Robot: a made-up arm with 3 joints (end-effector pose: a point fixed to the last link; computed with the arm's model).
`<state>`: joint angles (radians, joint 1 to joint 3).
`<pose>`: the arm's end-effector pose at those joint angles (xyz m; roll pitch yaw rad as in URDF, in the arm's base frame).
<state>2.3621 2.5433 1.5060</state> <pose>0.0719 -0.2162 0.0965 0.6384 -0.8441 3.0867</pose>
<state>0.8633 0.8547 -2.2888</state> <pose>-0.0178 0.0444 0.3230 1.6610 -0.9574 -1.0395</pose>
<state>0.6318 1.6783 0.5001</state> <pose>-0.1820 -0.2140 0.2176 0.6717 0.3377 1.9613</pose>
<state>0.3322 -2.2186 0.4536</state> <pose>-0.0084 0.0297 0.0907 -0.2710 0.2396 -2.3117</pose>
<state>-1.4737 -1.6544 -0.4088</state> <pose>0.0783 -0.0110 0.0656 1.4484 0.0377 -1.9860</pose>
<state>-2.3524 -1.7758 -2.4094</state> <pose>-0.0267 -0.1197 -0.0034 0.8419 0.3720 2.2444</pose>
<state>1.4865 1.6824 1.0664</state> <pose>0.0063 -0.2497 0.3293 1.4325 0.0201 2.6405</pose>
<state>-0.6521 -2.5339 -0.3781</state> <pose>0.0045 -0.0794 0.0358 0.3593 0.1704 -2.5730</pose>
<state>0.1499 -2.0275 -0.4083</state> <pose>-0.0694 -0.0404 0.0643 -0.1509 -0.4702 -1.9632</pose>
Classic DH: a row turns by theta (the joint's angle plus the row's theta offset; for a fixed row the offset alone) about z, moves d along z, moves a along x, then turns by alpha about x. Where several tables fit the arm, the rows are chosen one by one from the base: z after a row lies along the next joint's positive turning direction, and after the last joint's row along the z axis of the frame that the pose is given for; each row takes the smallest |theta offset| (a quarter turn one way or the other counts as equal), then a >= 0, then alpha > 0; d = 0 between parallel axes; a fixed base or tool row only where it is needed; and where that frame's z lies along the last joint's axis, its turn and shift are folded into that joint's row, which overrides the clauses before.
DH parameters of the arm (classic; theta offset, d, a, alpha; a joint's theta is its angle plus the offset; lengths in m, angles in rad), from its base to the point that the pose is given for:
base (fixed): 0 0.14 0 -1.5708
joint 1: 0 -0.05 -0.14 1.5708
joint 2: 0 0.05 -0.06 -1.5708
joint 3: 0 0.07 -0.04 1.5708
tool (fixed): 0 -0.13 0 0

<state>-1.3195 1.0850 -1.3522</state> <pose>-0.0267 0.0342 -0.0335 -1.9957 -0.3478 2.9362</pose>
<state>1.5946 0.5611 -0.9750</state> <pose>-0.0523 0.0227 0.2972 0.6587 0.5175 0.3507</pose>
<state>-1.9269 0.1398 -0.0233</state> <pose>0.1615 0.0058 -0.0621 -2.8024 -1.1674 2.7788</pose>
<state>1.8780 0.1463 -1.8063</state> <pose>0.0623 0.0303 0.1992 0.1398 0.0741 -0.0341</pose>
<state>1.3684 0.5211 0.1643</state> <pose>-0.1264 -0.0494 0.3994 1.4497 1.0573 1.5468</pose>
